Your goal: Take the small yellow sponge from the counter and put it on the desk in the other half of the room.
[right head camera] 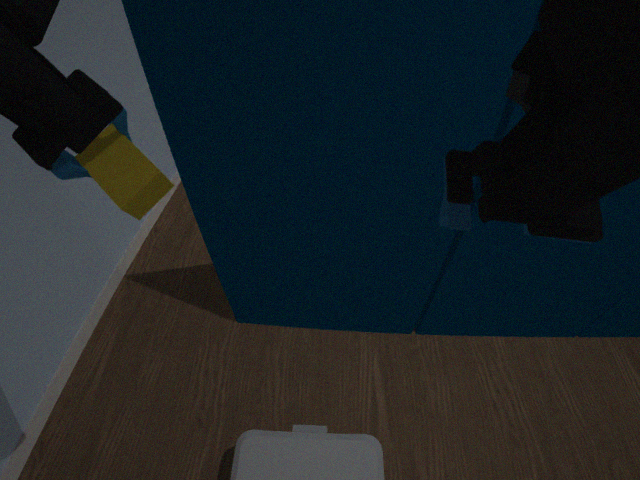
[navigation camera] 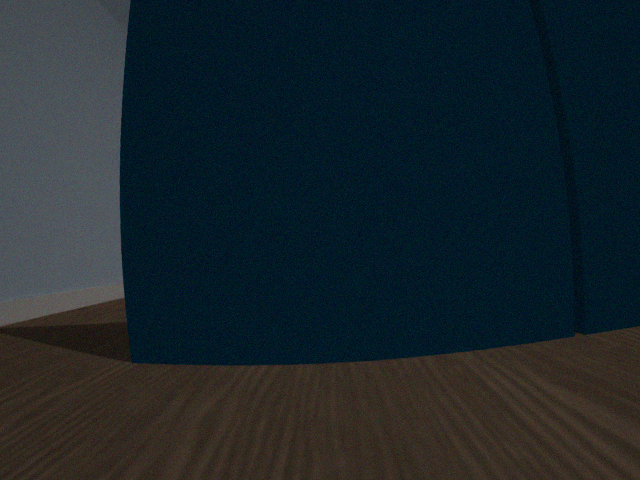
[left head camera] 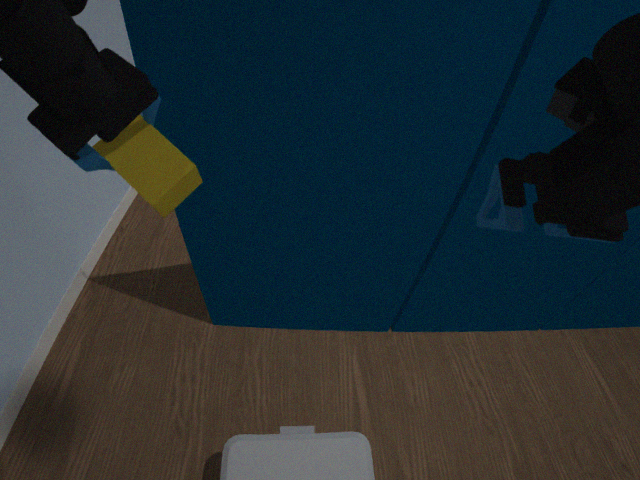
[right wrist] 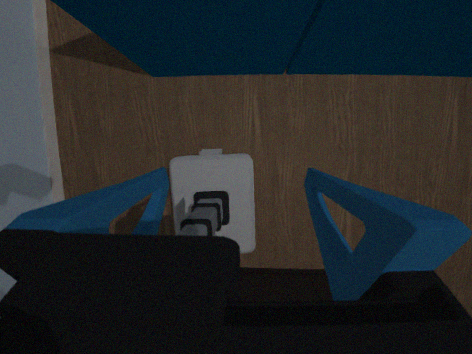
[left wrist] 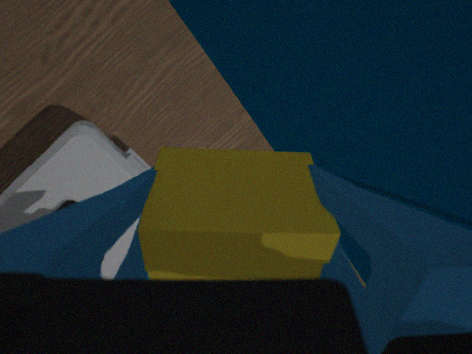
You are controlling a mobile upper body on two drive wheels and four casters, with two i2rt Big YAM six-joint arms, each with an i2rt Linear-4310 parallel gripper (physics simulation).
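Frame: origin at the left arm's base, x ahead, y left, z up, level; metres.
Seen in the pictures: left gripper, fingertip midpoint: point(right head camera: 112, 157) point(left head camera: 131, 148) point(left wrist: 235, 178); right gripper, fingertip midpoint: point(right head camera: 483, 224) point(left head camera: 512, 225) point(right wrist: 236, 175).
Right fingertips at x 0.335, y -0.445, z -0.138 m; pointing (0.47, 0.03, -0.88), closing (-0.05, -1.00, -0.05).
Observation:
A point is followed by its place in that frame.
The yellow sponge point(left head camera: 150, 164) {x 0.380, y -0.038, z -0.106 m} point(right head camera: 124, 173) {x 0.378, y -0.042, z -0.108 m} point(left wrist: 235, 192) {x 0.423, y 0.012, z -0.097 m} is a block held off the floor at the left in both head views. My left gripper point(left head camera: 121, 142) {x 0.429, y 0.006, z -0.116 m} point(right head camera: 93, 149) point(left wrist: 235, 178) {x 0.429, y 0.006, z -0.116 m} is shut on it, with one blue finger on each side. My right gripper point(right wrist: 236, 175) {x 0.335, y -0.445, z -0.138 m} is open, its blue fingers wide apart over the robot's base and the floor. In both head views it hangs at the right, before the blue partition. The desk and the counter do not show in these views.
A tall dark blue partition point(left head camera: 310, 155) {x 0.871, y -0.242, z -0.392 m} point(right head camera: 336, 180) {x 0.868, y -0.299, z -0.474 m} point(right wrist: 225, 40) {x 0.865, y -0.370, z -0.975 m} point(navigation camera: 336, 180) {x 0.870, y -0.254, z -1.072 m} with a vertical seam stands close in front. A pale wall point(left head camera: 41, 206) {x 1.188, y 1.013, z -0.876 m} point(right head camera: 67, 248) {x 0.991, y 1.022, z -0.964 m} point(navigation camera: 56, 155) {x 1.489, y 0.999, z -0.680 m} with a light skirting runs along the left. A strip of wooden floor point(left head camera: 423, 392) {x 0.517, y -0.836, z -1.410 m} point(navigation camera: 310, 423) {x 0.675, y -0.190, z -1.410 m} lies between the partition and the robot's white base point(left head camera: 297, 459) {x 0.234, y -0.223, z -1.150 m} point(right wrist: 210, 172) {x 0.221, y -0.228, z -1.150 m}.

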